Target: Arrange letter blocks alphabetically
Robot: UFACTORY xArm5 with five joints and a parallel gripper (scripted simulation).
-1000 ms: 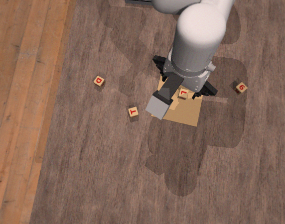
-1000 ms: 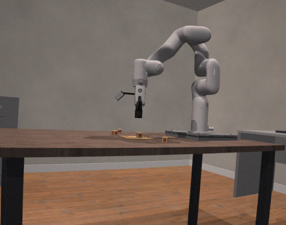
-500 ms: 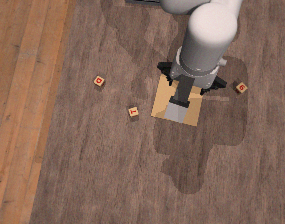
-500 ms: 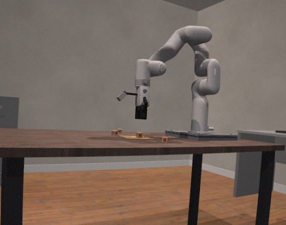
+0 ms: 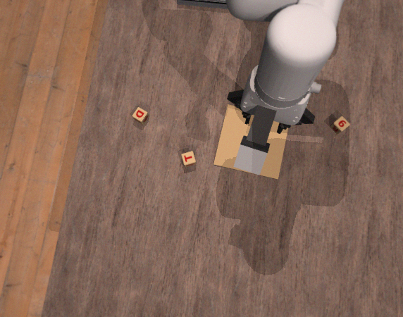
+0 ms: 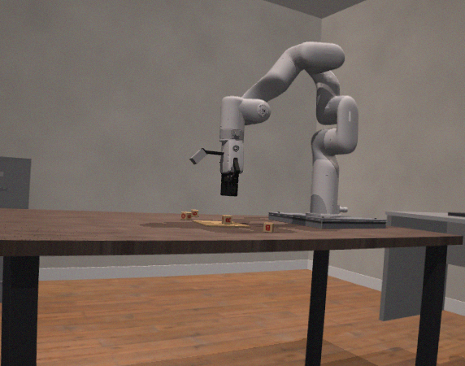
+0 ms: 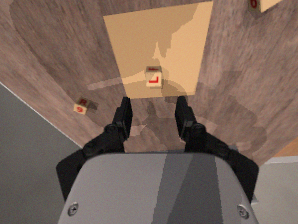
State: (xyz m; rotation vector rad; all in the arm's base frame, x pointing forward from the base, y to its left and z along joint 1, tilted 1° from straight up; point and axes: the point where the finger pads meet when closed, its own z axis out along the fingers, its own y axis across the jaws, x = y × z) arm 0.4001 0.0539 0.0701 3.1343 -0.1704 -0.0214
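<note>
Now: the tan mat 20 mm ahead of my hand, 10 mm to the right of it and 100 mm below it.
</note>
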